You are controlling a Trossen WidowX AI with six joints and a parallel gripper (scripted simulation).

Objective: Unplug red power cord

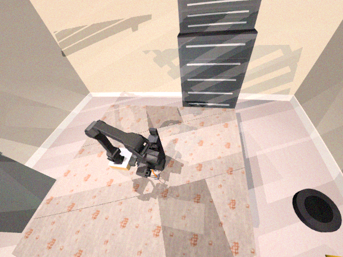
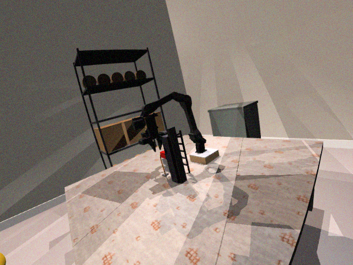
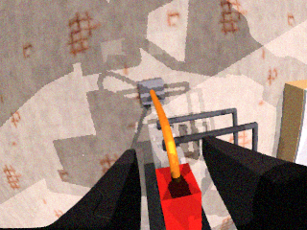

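The red plug lies 80 mm to the left of my gripper tip and 10 mm below it.
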